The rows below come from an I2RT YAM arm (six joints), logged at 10 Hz.
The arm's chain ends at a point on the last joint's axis. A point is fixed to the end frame.
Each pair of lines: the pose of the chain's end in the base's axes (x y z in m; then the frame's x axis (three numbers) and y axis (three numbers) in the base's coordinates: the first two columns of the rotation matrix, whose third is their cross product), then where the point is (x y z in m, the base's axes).
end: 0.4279, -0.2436, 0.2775, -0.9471, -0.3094, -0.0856, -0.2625, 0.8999, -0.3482
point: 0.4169 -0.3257 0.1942
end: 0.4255, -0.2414, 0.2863, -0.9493, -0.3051, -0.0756, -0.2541, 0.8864, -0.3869
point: 0.4140 -0.3269 0.2065
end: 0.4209, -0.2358, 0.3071, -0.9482, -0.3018, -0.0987, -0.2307, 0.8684, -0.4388
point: 0.4118 -0.3250 0.2311
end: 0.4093, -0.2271, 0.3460, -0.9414, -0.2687, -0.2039, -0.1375, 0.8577, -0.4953
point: 0.4057 -0.3189 0.2728
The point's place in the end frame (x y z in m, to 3 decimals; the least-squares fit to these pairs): 0.043 -0.042 0.101
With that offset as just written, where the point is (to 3 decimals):
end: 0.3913, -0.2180, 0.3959, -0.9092, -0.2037, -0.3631, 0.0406, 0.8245, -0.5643
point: 0.392 -0.315 0.329
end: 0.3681, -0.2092, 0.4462, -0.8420, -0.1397, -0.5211, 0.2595, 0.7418, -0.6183
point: 0.369 -0.313 0.390
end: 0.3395, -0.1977, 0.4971, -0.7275, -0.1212, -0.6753, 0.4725, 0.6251, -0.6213
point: 0.339 -0.307 0.454
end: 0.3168, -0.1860, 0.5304, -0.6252, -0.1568, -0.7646, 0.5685, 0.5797, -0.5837
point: 0.320 -0.298 0.494
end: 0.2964, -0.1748, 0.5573, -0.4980, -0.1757, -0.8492, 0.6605, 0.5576, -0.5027
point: 0.304 -0.288 0.526
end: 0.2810, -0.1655, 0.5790, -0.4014, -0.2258, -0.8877, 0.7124, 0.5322, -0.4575
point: 0.292 -0.280 0.555
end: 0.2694, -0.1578, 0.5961, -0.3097, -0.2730, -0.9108, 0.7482, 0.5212, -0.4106
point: 0.284 -0.273 0.579
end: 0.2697, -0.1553, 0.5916, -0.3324, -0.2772, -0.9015, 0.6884, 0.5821, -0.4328
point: 0.292 -0.269 0.571
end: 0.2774, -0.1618, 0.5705, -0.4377, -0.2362, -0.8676, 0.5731, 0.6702, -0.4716
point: 0.304 -0.271 0.537
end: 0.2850, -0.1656, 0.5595, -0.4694, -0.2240, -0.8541, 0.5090, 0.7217, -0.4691
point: 0.316 -0.272 0.520
